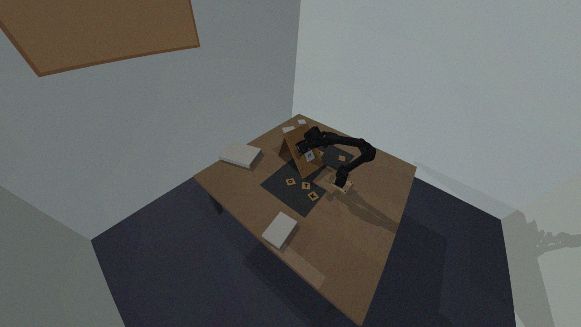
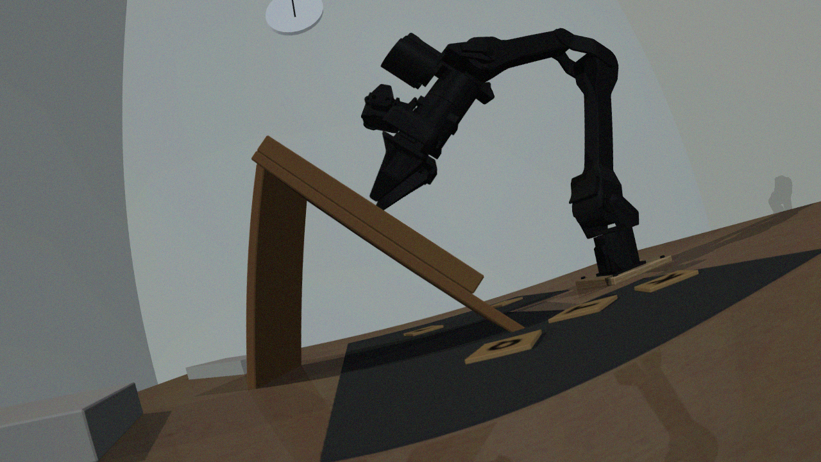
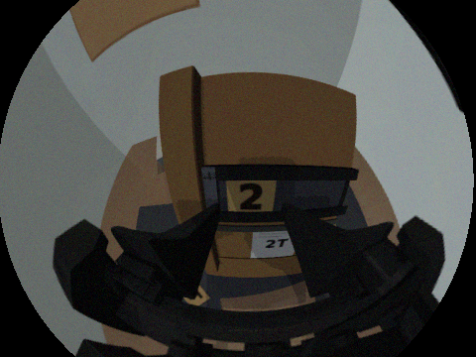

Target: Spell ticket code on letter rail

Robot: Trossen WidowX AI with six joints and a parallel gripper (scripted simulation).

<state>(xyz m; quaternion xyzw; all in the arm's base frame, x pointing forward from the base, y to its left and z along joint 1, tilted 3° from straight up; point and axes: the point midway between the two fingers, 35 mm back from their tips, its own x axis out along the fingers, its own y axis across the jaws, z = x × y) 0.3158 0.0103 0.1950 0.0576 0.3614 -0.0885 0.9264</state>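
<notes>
Now: gripper tip 2 cm short of the tile marked 2, 1 cm to the left of it and 2 cm above it. Round my gripper tip: tile marked O 5 cm behind, 20 cm to the left, 18 cm below; white ticket 5 cm behind, 4 cm to the right, 9 cm below; dark mat 14 cm behind, 2 cm to the right, 19 cm below.
</notes>
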